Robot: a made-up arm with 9 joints. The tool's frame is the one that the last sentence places. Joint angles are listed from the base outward.
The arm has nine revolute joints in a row. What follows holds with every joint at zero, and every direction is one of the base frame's. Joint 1 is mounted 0.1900 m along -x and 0.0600 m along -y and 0.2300 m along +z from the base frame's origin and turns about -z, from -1.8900 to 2.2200 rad. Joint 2 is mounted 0.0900 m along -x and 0.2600 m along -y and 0.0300 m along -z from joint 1 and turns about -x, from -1.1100 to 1.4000 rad. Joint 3 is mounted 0.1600 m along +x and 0.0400 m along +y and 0.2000 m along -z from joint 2 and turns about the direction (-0.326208, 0.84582, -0.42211), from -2.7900 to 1.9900 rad. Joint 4 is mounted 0.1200 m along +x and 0.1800 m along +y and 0.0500 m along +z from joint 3 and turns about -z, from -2.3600 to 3.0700 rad. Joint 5 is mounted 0.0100 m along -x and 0.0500 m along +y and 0.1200 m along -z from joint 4 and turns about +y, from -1.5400 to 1.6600 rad. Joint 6 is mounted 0.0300 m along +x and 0.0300 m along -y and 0.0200 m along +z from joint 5 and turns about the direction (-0.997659, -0.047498, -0.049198), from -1.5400 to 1.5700 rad. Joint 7 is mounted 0.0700 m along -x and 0.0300 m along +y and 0.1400 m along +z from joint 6 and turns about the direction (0.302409, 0.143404, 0.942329), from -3.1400 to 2.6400 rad. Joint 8 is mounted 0.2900 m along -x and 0.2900 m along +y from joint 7 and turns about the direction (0.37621, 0.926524, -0.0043), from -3.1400 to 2.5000 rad. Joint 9 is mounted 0.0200 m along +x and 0.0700 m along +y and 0.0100 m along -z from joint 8 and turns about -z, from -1.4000 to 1.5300 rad. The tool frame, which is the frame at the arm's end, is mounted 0.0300 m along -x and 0.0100 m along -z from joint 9; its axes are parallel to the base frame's.
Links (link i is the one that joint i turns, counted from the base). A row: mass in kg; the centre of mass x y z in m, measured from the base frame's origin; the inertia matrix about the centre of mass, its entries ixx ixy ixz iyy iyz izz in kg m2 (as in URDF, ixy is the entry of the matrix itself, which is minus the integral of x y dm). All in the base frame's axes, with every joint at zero. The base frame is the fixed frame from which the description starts. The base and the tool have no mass.
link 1: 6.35; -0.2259 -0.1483 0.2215; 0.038 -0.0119 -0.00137 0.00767 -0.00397 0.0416
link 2: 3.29; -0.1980 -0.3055 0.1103; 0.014 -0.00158 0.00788 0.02 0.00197 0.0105
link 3: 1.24; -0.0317 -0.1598 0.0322; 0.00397 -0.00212 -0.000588 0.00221 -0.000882 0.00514
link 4: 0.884; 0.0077 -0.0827 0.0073; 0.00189 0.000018 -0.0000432 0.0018 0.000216 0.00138
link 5: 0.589; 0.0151 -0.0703 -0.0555; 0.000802 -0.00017 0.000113 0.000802 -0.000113 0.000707
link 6: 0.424; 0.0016 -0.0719 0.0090; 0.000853 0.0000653 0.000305 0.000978 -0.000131 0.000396
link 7: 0.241; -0.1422 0.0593 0.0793; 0.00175 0.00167 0 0.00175 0 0.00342
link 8: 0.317; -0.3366 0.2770 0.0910; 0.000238 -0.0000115 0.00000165 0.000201 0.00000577 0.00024
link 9: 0.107; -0.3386 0.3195 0.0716; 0.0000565 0 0 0.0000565 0 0.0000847
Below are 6 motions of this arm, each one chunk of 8 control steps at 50 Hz.
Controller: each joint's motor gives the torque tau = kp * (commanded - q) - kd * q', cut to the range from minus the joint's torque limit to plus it. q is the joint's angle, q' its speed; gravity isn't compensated. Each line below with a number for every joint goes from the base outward.
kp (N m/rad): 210 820 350 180 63 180 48 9.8 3.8
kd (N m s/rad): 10 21 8.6 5 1.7 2.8 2.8 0.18 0.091
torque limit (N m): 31 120 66 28 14 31 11 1.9 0.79
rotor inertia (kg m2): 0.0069 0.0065 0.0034 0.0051 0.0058 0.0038 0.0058 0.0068 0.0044
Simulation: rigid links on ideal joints. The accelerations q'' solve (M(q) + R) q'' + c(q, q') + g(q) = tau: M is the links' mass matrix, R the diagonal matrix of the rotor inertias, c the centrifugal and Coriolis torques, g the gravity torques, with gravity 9.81 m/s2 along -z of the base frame. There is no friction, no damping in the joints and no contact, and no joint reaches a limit. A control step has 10 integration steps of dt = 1/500 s. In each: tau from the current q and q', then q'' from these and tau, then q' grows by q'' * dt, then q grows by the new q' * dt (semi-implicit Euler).
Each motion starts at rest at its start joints. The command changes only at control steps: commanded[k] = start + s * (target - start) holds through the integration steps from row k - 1 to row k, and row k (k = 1, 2, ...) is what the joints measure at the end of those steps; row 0 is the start. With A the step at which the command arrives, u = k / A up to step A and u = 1 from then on. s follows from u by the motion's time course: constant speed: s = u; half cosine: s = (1 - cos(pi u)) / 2; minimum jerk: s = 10 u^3 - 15 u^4 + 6 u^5; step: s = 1 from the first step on.
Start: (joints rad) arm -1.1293 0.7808 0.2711 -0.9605 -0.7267 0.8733 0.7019 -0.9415 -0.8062
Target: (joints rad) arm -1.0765 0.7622 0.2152 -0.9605 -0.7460 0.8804 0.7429 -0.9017 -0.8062
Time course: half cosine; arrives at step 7
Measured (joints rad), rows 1 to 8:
1: -1.1291 0.7794 0.2724 -0.9597 -0.7293 0.8760 0.7020 -0.9409 -0.8061
2: -1.1280 0.7772 0.2698 -0.9563 -0.7336 0.8786 0.6999 -0.9384 -0.8057
3: -1.1251 0.7736 0.2623 -0.9531 -0.7403 0.8815 0.6977 -0.9334 -0.8052
4: -1.1201 0.7690 0.2507 -0.9509 -0.7499 0.8846 0.6965 -0.9257 -0.8046
5: -1.1135 0.7641 0.2376 -0.9498 -0.7616 0.8878 0.6959 -0.9165 -0.8036
6: -1.1058 0.7599 0.2258 -0.9493 -0.7739 0.8906 0.6949 -0.9080 -0.8024
7: -1.0981 0.7571 0.2181 -0.9486 -0.7850 0.8928 0.6925 -0.9022 -0.8010
8: -1.0910 0.7561 0.2149 -0.9475 -0.7932 0.8942 0.6885 -0.9005 -0.7994

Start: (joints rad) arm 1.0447 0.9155 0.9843 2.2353 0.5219 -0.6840 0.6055 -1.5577 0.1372
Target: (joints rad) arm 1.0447 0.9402 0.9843 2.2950 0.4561 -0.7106 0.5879 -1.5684 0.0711
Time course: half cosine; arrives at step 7
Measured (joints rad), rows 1 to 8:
1: 1.0448 0.9128 0.9857 2.2364 0.5189 -0.6865 0.6063 -1.5578 0.1367
2: 1.0453 0.9104 0.9842 2.2408 0.5091 -0.6918 0.6095 -1.5579 0.1339
3: 1.0453 0.9107 0.9820 2.2481 0.4956 -0.6994 0.6151 -1.5585 0.1268
4: 1.0443 0.9138 0.9804 2.2572 0.4796 -0.7076 0.6218 -1.5596 0.1148
5: 1.0426 0.9185 0.9802 2.2672 0.4617 -0.7143 0.6280 -1.5613 0.0989
6: 1.0407 0.9233 0.9815 2.2764 0.4428 -0.7183 0.6325 -1.5630 0.0816
7: 1.0391 0.9272 0.9841 2.2831 0.4246 -0.7189 0.6352 -1.5638 0.0664
8: 1.0383 0.9296 0.9871 2.2873 0.4092 -0.7177 0.6362 -1.5633 0.0562

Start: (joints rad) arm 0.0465 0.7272 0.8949 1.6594 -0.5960 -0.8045 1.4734 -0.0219 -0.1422
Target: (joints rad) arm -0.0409 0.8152 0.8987 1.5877 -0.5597 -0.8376 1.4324 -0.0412 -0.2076
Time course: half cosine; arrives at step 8
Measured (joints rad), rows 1 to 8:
1: 0.0462 0.7259 0.8973 1.6594 -0.5998 -0.8047 1.4690 -0.0222 -0.1422
2: 0.0453 0.7277 0.8972 1.6564 -0.6002 -0.8066 1.4608 -0.0228 -0.1428
3: 0.0422 0.7349 0.8966 1.6487 -0.5936 -0.8100 1.4516 -0.0242 -0.1456
4: 0.0362 0.7475 0.8972 1.6377 -0.5828 -0.8147 1.4424 -0.0265 -0.1520
5: 0.0274 0.7639 0.8991 1.6256 -0.5723 -0.8203 1.4334 -0.0298 -0.1624
6: 0.0164 0.7815 0.9018 1.6147 -0.5658 -0.8264 1.4251 -0.0343 -0.1760
7: 0.0042 0.7974 0.9045 1.6069 -0.5654 -0.8319 1.4181 -0.0397 -0.1906
8: -0.0080 0.8089 0.9066 1.6032 -0.5709 -0.8359 1.4133 -0.0453 -0.2035

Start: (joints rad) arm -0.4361 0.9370 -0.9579 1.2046 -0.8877 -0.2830 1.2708 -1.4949 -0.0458
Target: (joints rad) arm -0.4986 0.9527 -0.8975 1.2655 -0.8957 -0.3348 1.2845 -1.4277 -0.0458
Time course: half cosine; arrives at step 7
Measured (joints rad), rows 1 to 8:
1: -0.4356 0.9370 -0.9545 1.2054 -0.8901 -0.2844 1.2694 -1.4933 -0.0452
2: -0.4356 0.9381 -0.9481 1.2111 -0.8948 -0.2897 1.2674 -1.4878 -0.0439
3: -0.4373 0.9402 -0.9388 1.2209 -0.9000 -0.2984 1.2652 -1.4773 -0.0423
4: -0.4415 0.9432 -0.9270 1.2332 -0.9048 -0.3089 1.2633 -1.4621 -0.0410
5: -0.4488 0.9465 -0.9143 1.2459 -0.9089 -0.3192 1.2621 -1.4446 -0.0400
6: -0.4591 0.9494 -0.9028 1.2565 -0.9127 -0.3272 1.2617 -1.4283 -0.0396
7: -0.4712 0.9514 -0.8949 1.2630 -0.9171 -0.3315 1.2619 -1.4170 -0.0397
8: -0.4836 0.9523 -0.8910 1.2658 -0.9218 -0.3331 1.2626 -1.4127 -0.0403

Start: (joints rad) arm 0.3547 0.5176 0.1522 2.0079 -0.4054 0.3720 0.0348 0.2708 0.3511
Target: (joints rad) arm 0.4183 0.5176 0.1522 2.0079 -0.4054 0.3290 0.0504 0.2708 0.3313
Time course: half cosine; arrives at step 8
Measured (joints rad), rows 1 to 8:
1: 0.3546 0.5170 0.1561 2.0060 -0.4069 0.3703 0.0367 0.2711 0.3510
2: 0.3547 0.5173 0.1606 2.0025 -0.4133 0.3690 0.0418 0.2711 0.3500
3: 0.3563 0.5175 0.1646 1.9991 -0.4222 0.3659 0.0479 0.2696 0.3475
4: 0.3602 0.5176 0.1674 1.9966 -0.4302 0.3603 0.0538 0.2671 0.3434
5: 0.3667 0.5176 0.1687 1.9952 -0.4349 0.3528 0.0592 0.2646 0.3383
6: 0.3755 0.5176 0.1685 1.9946 -0.4354 0.3447 0.0639 0.2634 0.3330
7: 0.3858 0.5176 0.1675 1.9946 -0.4325 0.3378 0.0680 0.2640 0.3283
8: 0.3964 0.5177 0.1661 1.9950 -0.4277 0.3334 0.0711 0.2659 0.3249

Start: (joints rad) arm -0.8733 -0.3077 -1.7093 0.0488 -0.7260 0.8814 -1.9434 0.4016 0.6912
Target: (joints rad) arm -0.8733 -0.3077 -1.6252 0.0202 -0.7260 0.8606 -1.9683 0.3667 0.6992
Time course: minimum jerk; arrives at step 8
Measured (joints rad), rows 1 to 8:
1: -0.8734 -0.3036 -1.7104 0.0484 -0.7270 0.8815 -1.9456 0.4008 0.6914
2: -0.8737 -0.2997 -1.7110 0.0446 -0.7323 0.8782 -1.9494 0.3984 0.6921
3: -0.8736 -0.2974 -1.7065 0.0379 -0.7427 0.8730 -1.9558 0.3954 0.6935
4: -0.8730 -0.2964 -1.6955 0.0304 -0.7546 0.8675 -1.9654 0.3917 0.6960
5: -0.8722 -0.2963 -1.6797 0.0238 -0.7638 0.8629 -1.9767 0.3861 0.6995
6: -0.8717 -0.2968 -1.6626 0.0194 -0.7673 0.8602 -1.9871 0.3785 0.7035
7: -0.8718 -0.2976 -1.6484 0.0176 -0.7642 0.8593 -1.9943 0.3702 0.7070
8: -0.8724 -0.2982 -1.6392 0.0179 -0.7565 0.8598 -1.9969 0.3632 0.7090

